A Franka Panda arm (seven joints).
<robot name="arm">
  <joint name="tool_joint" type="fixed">
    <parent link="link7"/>
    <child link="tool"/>
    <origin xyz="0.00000 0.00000 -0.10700" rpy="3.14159 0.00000 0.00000"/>
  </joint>
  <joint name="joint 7" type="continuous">
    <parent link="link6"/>
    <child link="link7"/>
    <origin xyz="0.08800 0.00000 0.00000" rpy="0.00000 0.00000 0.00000"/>
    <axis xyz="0 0 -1"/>
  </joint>
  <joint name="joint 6" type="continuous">
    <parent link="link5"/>
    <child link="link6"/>
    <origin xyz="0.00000 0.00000 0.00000" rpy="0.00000 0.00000 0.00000"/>
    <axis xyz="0 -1 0"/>
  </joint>
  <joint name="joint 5" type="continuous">
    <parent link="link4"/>
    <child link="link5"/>
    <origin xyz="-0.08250 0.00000 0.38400" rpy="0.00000 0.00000 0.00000"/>
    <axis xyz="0 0 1"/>
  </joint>
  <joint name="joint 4" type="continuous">
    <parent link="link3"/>
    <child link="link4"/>
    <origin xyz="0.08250 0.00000 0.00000" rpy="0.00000 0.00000 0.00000"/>
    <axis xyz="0 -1 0"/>
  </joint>
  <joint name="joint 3" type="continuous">
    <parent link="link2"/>
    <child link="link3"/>
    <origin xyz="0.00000 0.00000 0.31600" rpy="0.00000 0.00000 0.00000"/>
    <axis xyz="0 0 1"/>
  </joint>
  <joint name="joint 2" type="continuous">
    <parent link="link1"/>
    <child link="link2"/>
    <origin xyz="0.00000 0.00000 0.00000" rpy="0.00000 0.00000 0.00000"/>
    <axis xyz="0 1 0"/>
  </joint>
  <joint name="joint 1" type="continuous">
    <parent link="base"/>
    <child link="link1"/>
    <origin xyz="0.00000 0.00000 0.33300" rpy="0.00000 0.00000 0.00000"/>
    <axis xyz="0 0 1"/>
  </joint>
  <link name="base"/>
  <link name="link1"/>
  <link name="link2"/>
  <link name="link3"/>
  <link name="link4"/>
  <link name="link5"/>
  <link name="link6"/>
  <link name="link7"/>
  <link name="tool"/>
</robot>
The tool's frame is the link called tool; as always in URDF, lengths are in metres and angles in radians. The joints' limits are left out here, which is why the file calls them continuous.
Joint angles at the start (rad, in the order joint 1, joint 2, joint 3, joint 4, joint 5, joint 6, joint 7): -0.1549 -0.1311 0.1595 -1.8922 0.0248 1.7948 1.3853
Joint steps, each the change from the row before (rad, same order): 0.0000 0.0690 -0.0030 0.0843 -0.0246 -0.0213 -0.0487; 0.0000 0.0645 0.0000 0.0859 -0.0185 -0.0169 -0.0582; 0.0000 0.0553 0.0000 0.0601 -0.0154 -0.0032 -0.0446; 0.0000 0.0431 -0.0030 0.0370 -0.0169 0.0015 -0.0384; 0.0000 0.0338 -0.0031 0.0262 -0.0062 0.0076 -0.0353; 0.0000 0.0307 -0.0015 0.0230 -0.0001 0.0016 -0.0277; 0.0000 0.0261 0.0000 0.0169 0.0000 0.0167 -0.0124; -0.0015 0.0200 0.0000 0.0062 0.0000 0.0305 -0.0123; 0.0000 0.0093 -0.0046 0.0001 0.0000 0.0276 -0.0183; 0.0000 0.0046 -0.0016 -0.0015 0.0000 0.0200 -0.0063
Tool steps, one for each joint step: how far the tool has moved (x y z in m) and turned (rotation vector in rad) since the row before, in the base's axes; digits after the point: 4 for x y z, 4 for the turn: 0.0213 -0.0056 0.0024 -0.0145 0.0053 0.0514; 0.0204 -0.0038 0.0046 -0.0099 -0.0045 0.0614; 0.0172 -0.0035 -0.0027 -0.0081 -0.0014 0.0465; 0.0128 -0.0050 -0.0071 -0.0115 0.0052 0.0375; 0.0103 -0.0037 -0.0068 -0.0024 0.0009 0.0330; 0.0086 -0.0021 -0.0074 0.0035 0.0067 0.0257; 0.0086 -0.0010 -0.0064 0.0036 -0.0074 0.0124; 0.0077 -0.0016 -0.0066 0.0026 -0.0166 0.0114; 0.0046 -0.0029 -0.0033 -0.0007 -0.0179 0.0144; 0.0027 -0.0010 -0.0018 -0.0002 -0.0137 0.0052
